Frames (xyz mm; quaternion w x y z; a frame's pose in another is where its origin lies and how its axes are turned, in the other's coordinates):
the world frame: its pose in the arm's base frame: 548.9 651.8 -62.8 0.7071 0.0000 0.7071 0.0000
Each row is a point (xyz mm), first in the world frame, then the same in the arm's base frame.
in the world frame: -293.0 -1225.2 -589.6
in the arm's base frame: -40.7 -573.4 230.2
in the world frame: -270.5 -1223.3 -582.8
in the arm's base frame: -33.9 -571.5 207.7
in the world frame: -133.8 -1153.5 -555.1
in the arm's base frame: -6.2 -501.7 71.0
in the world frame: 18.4 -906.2 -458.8
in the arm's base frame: 90.1 -254.4 -81.2
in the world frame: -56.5 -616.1 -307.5
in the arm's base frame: 241.4 35.7 -6.3
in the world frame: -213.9 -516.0 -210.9
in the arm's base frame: 338.0 135.8 151.1
